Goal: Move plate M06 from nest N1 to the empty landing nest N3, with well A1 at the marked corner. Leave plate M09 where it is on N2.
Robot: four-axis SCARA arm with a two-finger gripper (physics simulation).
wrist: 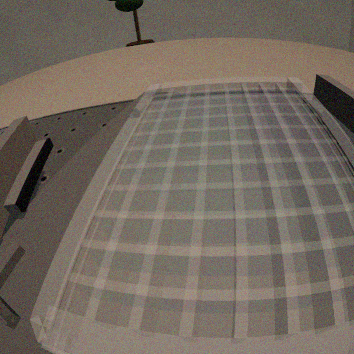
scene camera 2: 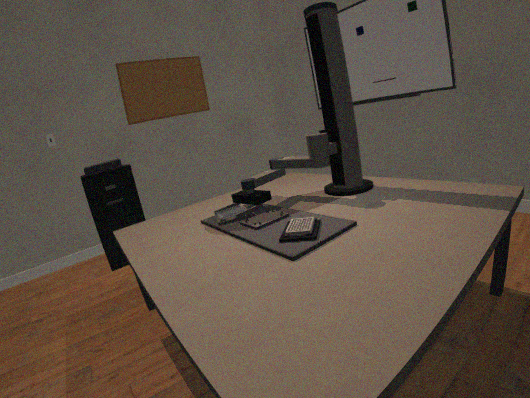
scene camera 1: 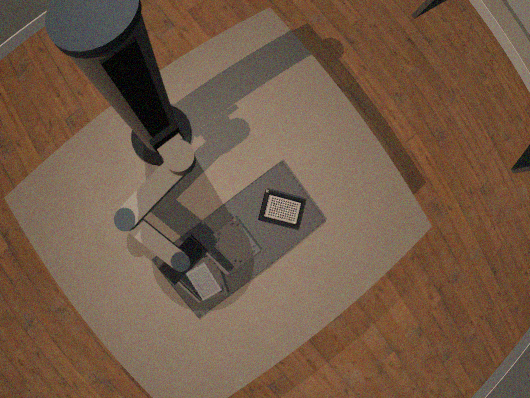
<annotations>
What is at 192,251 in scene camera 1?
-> My gripper.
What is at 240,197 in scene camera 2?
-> My gripper.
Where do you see a clear gridded plate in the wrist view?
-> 214,214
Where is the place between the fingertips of my gripper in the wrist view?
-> At 179,99
</annotations>
